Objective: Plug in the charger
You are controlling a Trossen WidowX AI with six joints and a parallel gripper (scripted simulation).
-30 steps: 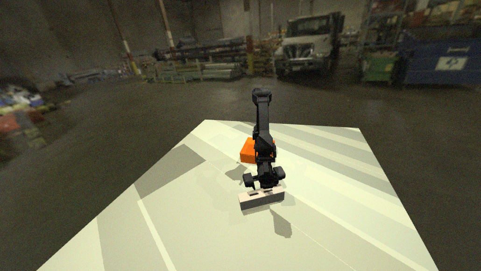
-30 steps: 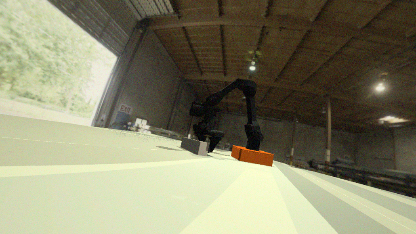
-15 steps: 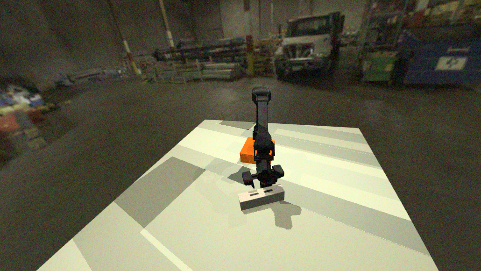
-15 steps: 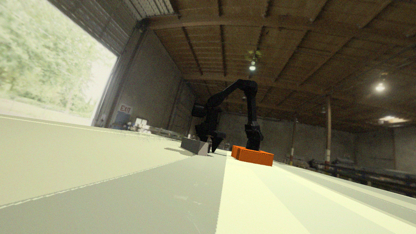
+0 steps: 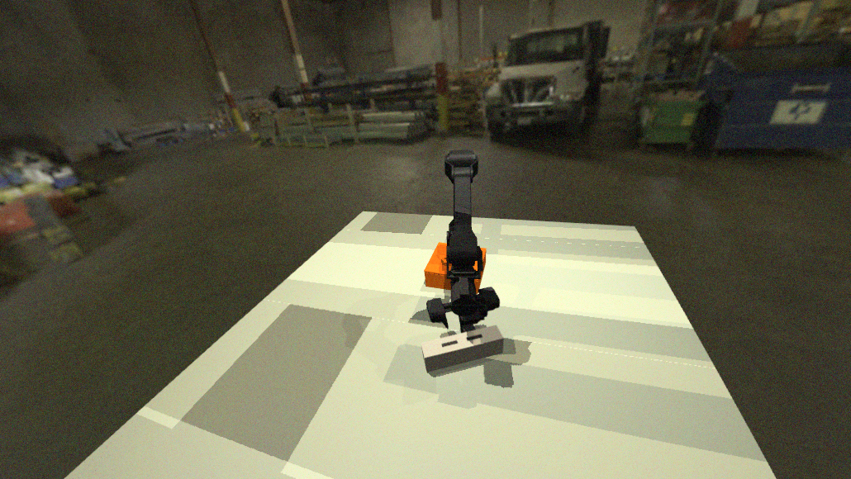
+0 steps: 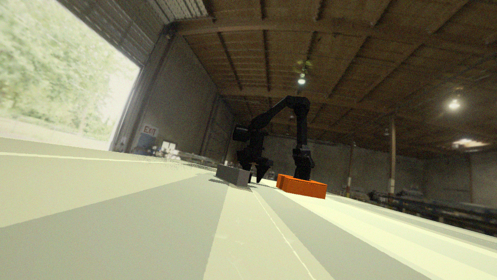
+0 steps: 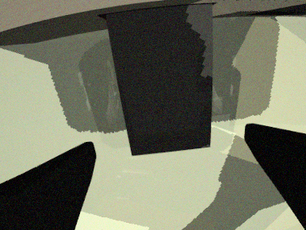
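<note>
Right now my gripper tip is 5 cm short of the black two-prong charger, 3 cm to the right of it and 1 cm below it.
</note>
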